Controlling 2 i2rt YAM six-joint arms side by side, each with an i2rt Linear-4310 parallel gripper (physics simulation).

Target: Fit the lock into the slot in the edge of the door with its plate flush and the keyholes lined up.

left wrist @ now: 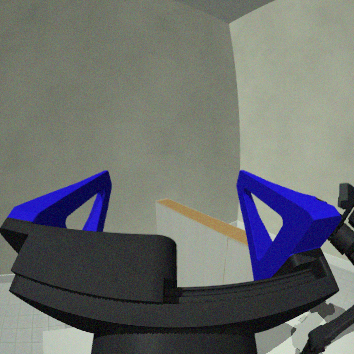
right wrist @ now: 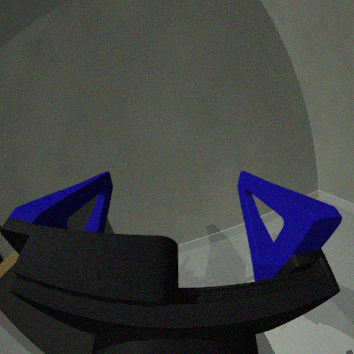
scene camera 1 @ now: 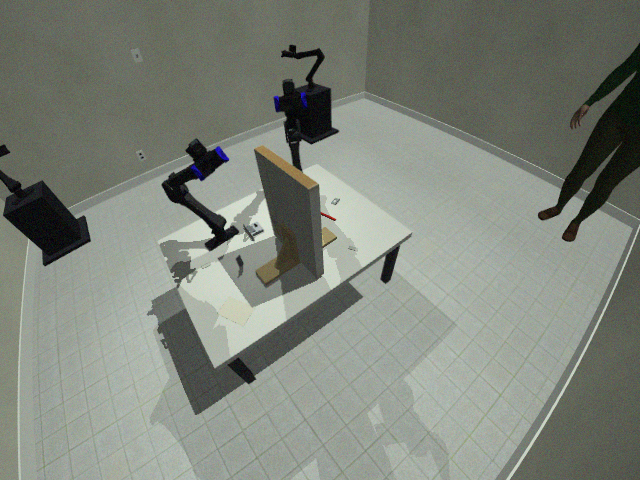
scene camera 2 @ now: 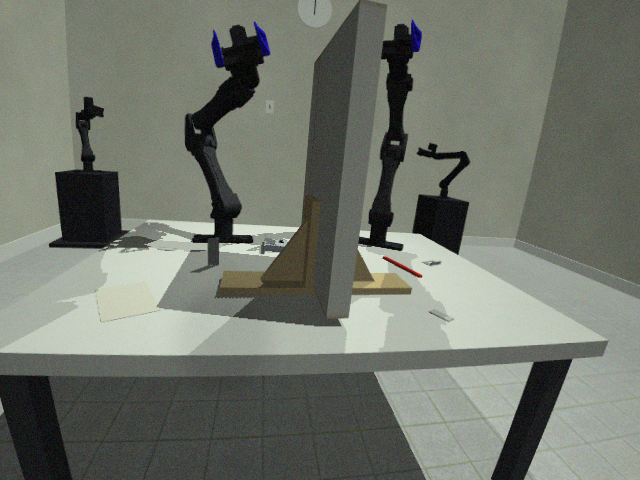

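Where they show: left gripper, fingertip midpoint: (left wrist: 173, 177) (scene camera 1: 290, 100) (scene camera 2: 394, 22); right gripper, fingertip midpoint: (right wrist: 174, 178) (scene camera 1: 211, 165) (scene camera 2: 234, 27); left arm's base at its link origin: (scene camera 2: 376, 244); right arm's base at its link origin: (left wrist: 308, 353) (scene camera 1: 222, 238) (scene camera 2: 223, 240).
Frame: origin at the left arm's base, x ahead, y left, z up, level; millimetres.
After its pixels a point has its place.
Note:
The grey door (scene camera 1: 289, 217) @[x 536, y -73, z 303 mm] (scene camera 2: 336, 155) @[x 638, y -12, z 317 mm] (left wrist: 200, 245) @[x 468, y -62, z 498 mm] stands upright on the table. No slot can be made out in its visible narrow edge. A silvery metal piece, apparently the lock (scene camera 1: 254, 229) @[x 292, y -293, z 20 mm] (scene camera 2: 273, 244) @[x 309, y -291, z 20 mm], lies behind the door, left of it in both scene views; its keyhole is too small to tell. My left gripper (scene camera 1: 290, 100) @[x 238, y -4, z 692 mm] (left wrist: 173, 177) @[x 238, y -4, z 692 mm] is open and empty, high behind the door; in scene camera 2 the door partly hides it. My right gripper (scene camera 1: 209, 163) @[x 505, y -330, z 589 mm] (scene camera 2: 240, 41) (right wrist: 174, 178) @[x 505, y -330, z 589 mm] is open and empty, high above the table, left of the door.
Wooden supports (scene camera 1: 273, 271) @[x 602, y -194, z 18 mm] (scene camera 2: 240, 279) @[x 605, y -224, z 18 mm] brace the door. A dark upright block (scene camera 1: 239, 261) @[x 527, y -363, z 40 mm] (scene camera 2: 212, 251) @[x 527, y -364, z 39 mm] and cream sheet (scene camera 1: 236, 311) @[x 787, y -378, z 1 mm] (scene camera 2: 126, 302) @[x 793, y -369, z 1 mm] are left; a red rod (scene camera 1: 328, 216) @[x 255, y 141, z 6 mm] (scene camera 2: 402, 266) @[x 235, y 119, z 6 mm], small metal piece (scene camera 1: 335, 200) @[x 125, y 214, z 1 mm] (scene camera 2: 431, 262) @[x 148, y 206, z 10 mm] and pale strip (scene camera 1: 352, 248) @[x 516, y 225, z 2 mm] (scene camera 2: 440, 314) @[x 514, y 228, z 2 mm] are right.

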